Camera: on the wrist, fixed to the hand. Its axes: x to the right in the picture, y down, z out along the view.
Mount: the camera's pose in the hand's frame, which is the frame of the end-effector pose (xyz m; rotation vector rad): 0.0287 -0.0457 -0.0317 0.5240 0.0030 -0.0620
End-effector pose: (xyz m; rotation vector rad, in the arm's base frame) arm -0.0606 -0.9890 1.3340 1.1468 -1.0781 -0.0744
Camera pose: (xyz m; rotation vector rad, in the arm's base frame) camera -0.0020 -1.0039 1.3180 1.6486 -1.0902 0.1717
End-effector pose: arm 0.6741 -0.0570 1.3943 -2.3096 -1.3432 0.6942
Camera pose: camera 0.6732 -0.0126 1.4384 -1.8428 -1.0661 0.8967
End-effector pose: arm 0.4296 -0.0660 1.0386 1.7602 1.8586 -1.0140
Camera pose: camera 0.3875 -0.0211 1.0501 1.9826 1.7630 -1.6383
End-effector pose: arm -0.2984 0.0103 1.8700 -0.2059 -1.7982 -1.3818
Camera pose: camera -0.3269 -0.0441 1.8582 0.1310 -2.1073 -0.9046
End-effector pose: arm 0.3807 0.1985 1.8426 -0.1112 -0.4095 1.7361
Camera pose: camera 0.4267 0.2398 1.8325 0.2732 0.0527 1.7279
